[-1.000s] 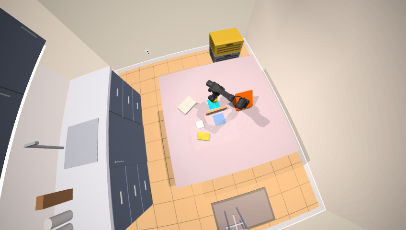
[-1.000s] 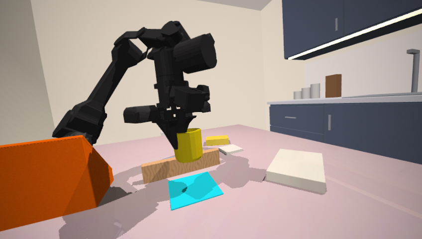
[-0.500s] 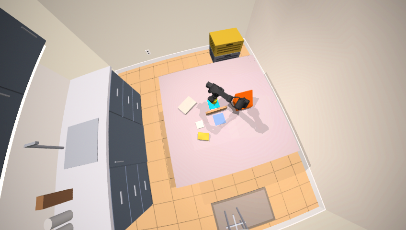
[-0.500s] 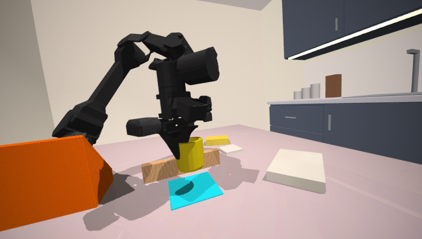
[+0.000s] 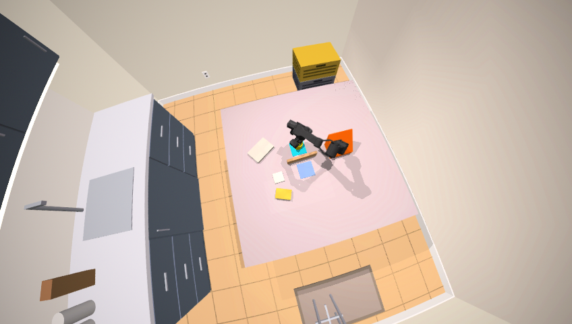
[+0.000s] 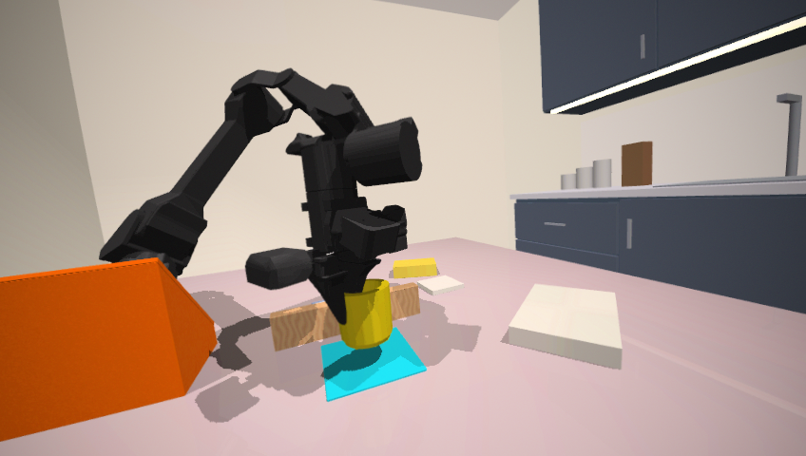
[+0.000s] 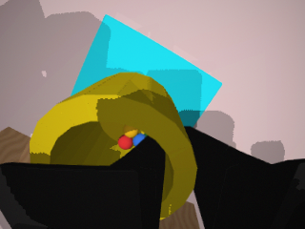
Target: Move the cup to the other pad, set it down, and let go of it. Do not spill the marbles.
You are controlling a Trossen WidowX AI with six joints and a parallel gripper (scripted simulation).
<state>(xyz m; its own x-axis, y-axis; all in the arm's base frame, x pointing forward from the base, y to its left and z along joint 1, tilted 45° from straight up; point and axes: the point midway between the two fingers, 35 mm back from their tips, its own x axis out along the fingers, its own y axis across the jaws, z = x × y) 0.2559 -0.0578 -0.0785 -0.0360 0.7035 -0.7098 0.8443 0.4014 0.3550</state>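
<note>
The wooden bar is 11 cm to the left of my gripper tip, 5 cm below it and 1 cm ahead of it. From my gripper tip the other things lie so: small white tile 22 cm to the left, 22 cm ahead, 6 cm below; then pale blue pad 21 cm to the left, 7 cm below, 1 cm ahead; then yellow cup 2 cm to the left, 2 cm ahead.
</note>
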